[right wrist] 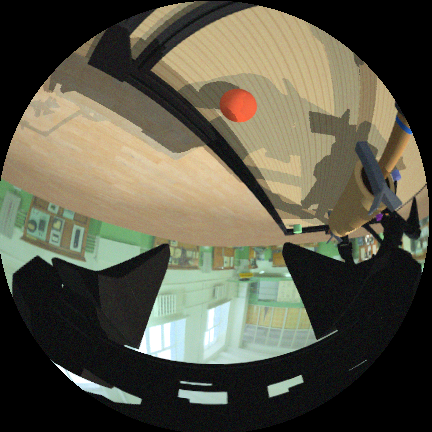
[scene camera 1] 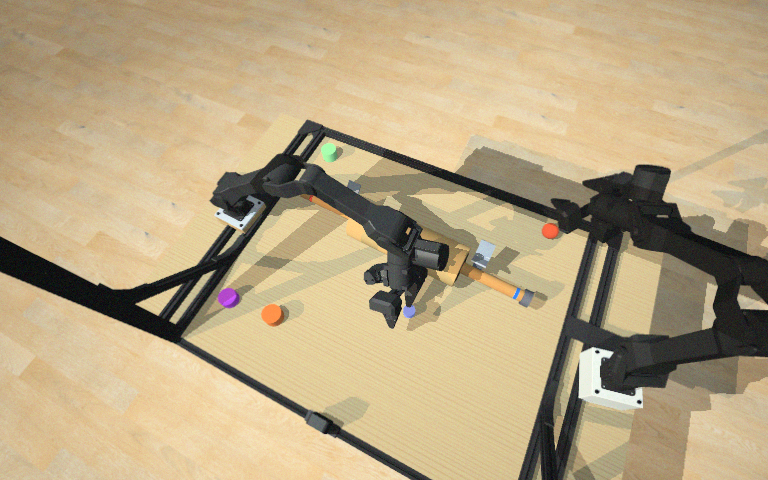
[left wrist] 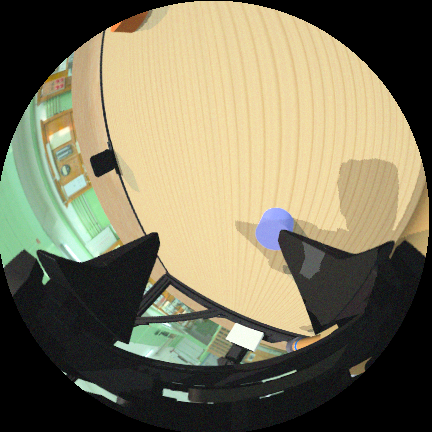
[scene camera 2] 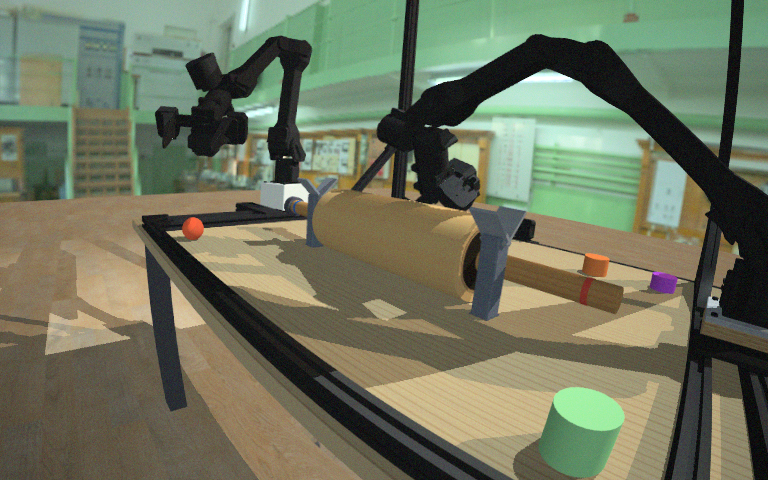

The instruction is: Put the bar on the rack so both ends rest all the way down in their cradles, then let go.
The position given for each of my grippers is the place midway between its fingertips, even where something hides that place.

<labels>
My left gripper (scene camera 2: 437,224) is open and touches a bar (scene camera 2: 438,247) and a small blue cylinder (left wrist: 273,219). My right gripper (scene camera 2: 186,148) is open and holds nothing. Also in view: a red ball (right wrist: 236,104). A green cylinder (scene camera 2: 582,426) sits on the table.
</labels>
